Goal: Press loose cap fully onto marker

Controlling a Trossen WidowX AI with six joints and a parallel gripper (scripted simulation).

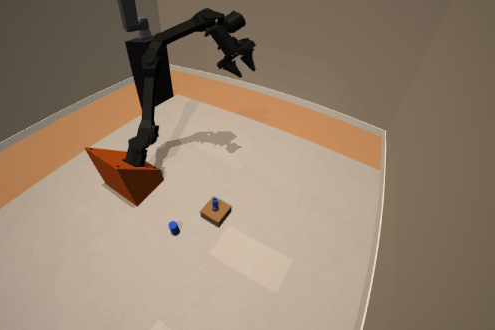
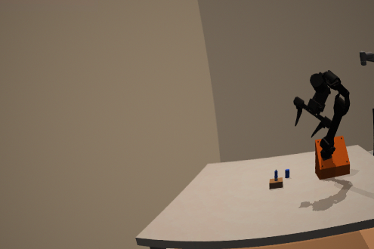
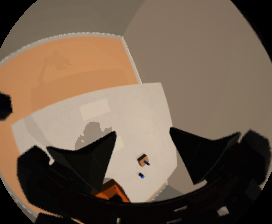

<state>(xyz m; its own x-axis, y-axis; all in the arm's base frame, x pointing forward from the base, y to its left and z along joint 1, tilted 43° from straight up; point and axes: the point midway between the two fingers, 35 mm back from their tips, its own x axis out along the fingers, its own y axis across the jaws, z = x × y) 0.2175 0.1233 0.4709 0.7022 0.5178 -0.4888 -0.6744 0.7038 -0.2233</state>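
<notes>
The blue cap lies 30 mm behind my gripper tip, 520 mm to the right of it and 310 mm below it. From my gripper tip the other things lie so: brown holder block: 60 mm ahead, 400 mm to the right, 320 mm below; then blue marker: 60 mm ahead, 400 mm to the right, 260 mm below.
</notes>
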